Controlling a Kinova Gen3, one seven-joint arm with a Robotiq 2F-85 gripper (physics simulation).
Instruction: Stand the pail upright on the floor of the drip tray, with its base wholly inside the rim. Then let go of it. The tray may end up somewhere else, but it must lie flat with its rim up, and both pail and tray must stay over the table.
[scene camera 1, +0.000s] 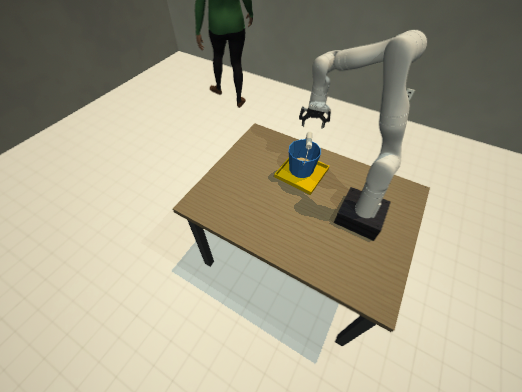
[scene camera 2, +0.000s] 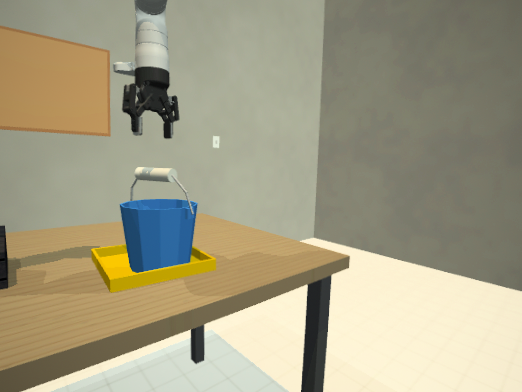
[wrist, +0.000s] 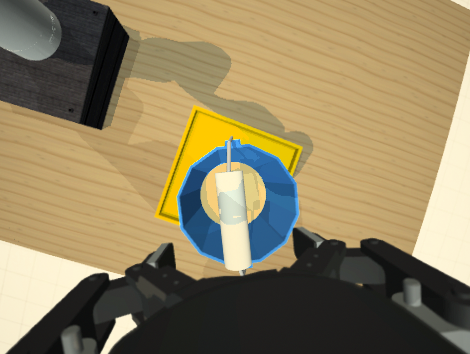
Note:
I see my gripper (scene camera 2: 153, 136), a blue pail (scene camera 2: 159, 233) and a yellow drip tray (scene camera 2: 112, 262).
The blue pail shows as well in scene camera 1 (scene camera 1: 297, 150). The yellow drip tray also shows in scene camera 1 (scene camera 1: 307, 185) and in the wrist view (wrist: 205, 130). My gripper shows as well in the wrist view (wrist: 234, 248).

